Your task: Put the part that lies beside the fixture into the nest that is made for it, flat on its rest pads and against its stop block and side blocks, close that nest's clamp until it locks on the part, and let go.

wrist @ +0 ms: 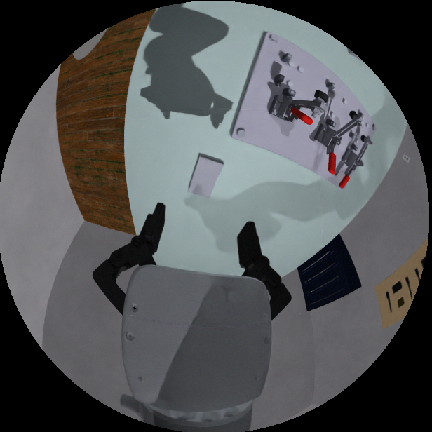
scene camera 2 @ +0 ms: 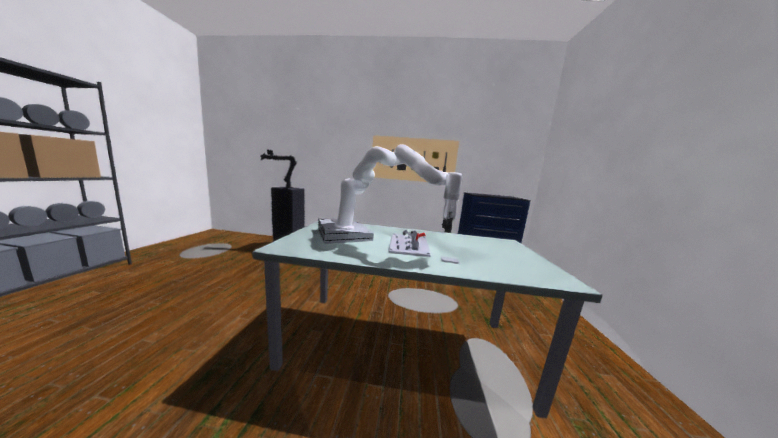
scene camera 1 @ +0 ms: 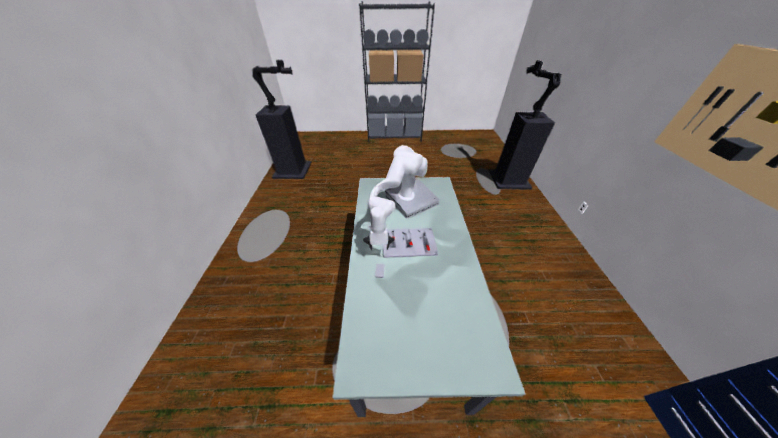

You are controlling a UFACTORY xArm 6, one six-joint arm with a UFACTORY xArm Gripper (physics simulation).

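Where they show: gripper, fingertip midpoint: (scene camera 2: 446, 230) (scene camera 1: 379, 248); arm's base, origin of the base link: (scene camera 2: 344, 226) (scene camera 1: 406, 194).
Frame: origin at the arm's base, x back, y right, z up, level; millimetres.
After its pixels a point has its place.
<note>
The part, a flat pale grey rectangular block (scene camera 1: 379, 270) {x -663, y 177, z -60 mm} (scene camera 2: 449, 260) {x -658, y 194, z -60 mm} (wrist: 206, 175), lies on the table beside the fixture, near its corner. The fixture is a pale plate (scene camera 1: 400, 252) {x -527, y 49, z -55 mm} (scene camera 2: 400, 251) {x -393, y 167, z -55 mm} (wrist: 260, 137) with three nests of small pads and dark blocks, each with a toggle clamp with a red handle (wrist: 302, 116) (wrist: 332, 163) (wrist: 344, 181). No part shows in these nests in the wrist view. My gripper (scene camera 2: 447, 224) {x -621, y 176, z 97 mm} (wrist: 204, 221) is open and empty, raised above the table; in the wrist view the part lies beyond its fingertips. In scene camera 1 the arm hides some of the fixture's left end.
The green table (scene camera 1: 424, 348) {x -1091, y -60, z -70 mm} (scene camera 2: 506, 266) {x -964, y 146, z -70 mm} carries the arm's grey base plate (scene camera 1: 419, 208) {x -138, y -95, z -18 mm} (scene camera 2: 348, 235) {x -62, y 90, z -25 mm} behind the fixture. The table's side edge is near the gripper, with the wooden floor (wrist: 95, 150) beyond. A blue cabinet (scene camera 2: 492, 217) (wrist: 330, 272) stands away from the table.
</note>
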